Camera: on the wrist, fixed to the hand. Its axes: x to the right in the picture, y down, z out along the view.
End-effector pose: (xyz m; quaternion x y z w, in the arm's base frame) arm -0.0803 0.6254 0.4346 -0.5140 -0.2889 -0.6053 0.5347
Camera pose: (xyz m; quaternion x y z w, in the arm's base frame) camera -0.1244 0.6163 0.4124 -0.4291 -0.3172 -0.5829 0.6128
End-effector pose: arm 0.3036 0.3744 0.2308 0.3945 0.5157 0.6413 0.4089
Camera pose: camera 0.2888 0.3489 0.1902 0.4163 0.5933 0.6073 0.3255
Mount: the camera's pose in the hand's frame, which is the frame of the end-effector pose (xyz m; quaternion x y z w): -0.0219 -0.0348 -0.0287 0.1091 0.0473 0.0202 0.9927
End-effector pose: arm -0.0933 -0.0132 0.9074 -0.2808 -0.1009 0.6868 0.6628
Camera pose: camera -0.0495 -0.0376 0.9071 -0.2410 0.0118 0.6929 0.6795
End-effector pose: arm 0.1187 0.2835 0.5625 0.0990 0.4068 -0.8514 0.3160
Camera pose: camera 0.1117 0.3315 0.5751 0.1812 0.3239 -0.8785 0.3008
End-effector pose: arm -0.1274 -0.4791 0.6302 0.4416 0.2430 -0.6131 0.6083
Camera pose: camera -0.1566 -0.4386 0.6261 0.5387 0.1942 -0.6020 0.5566
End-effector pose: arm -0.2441 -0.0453 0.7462 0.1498 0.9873 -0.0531 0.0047
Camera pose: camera -0.2333 -0.0818 0.7789 -0.1717 -0.9715 0.1532 0.0573
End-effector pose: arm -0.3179 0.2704 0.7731 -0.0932 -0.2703 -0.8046 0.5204
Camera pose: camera -0.3354 0.2832 0.7279 -0.0031 -0.3296 -0.7632 0.5558
